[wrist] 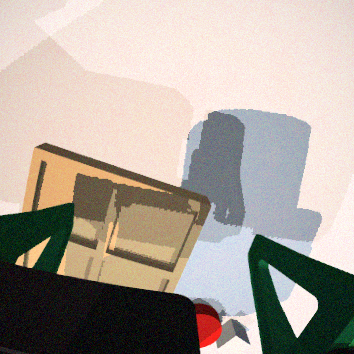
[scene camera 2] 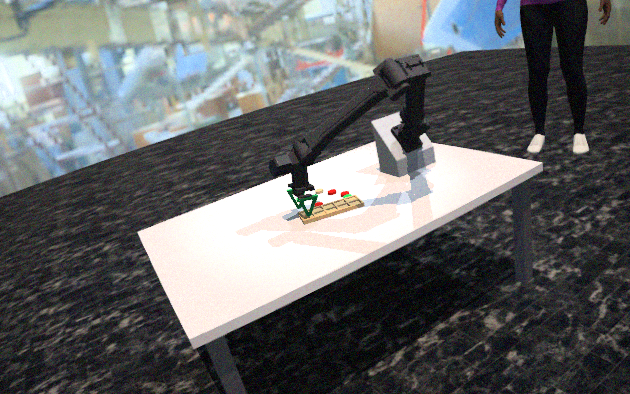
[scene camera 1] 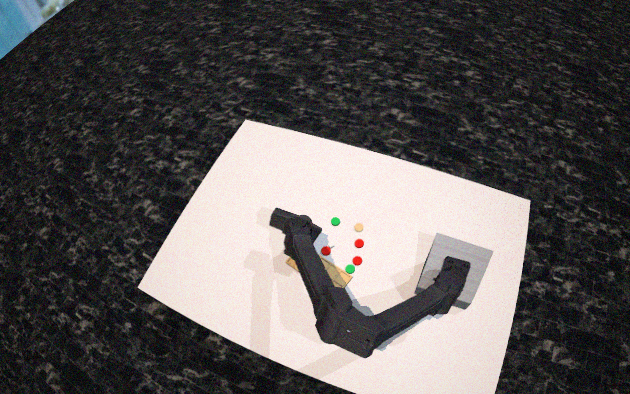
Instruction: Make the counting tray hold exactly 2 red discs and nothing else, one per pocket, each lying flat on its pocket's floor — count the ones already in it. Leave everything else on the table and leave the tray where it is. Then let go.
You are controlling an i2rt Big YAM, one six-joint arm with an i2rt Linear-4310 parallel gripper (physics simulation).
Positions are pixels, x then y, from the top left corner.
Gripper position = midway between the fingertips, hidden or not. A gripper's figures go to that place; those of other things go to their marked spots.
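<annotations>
With my gripper (scene camera 2: 304,212), the distance is 159 cm from the lens. I also see a tan counting tray (scene camera 2: 349,203), which is 158 cm from the lens.
</annotations>
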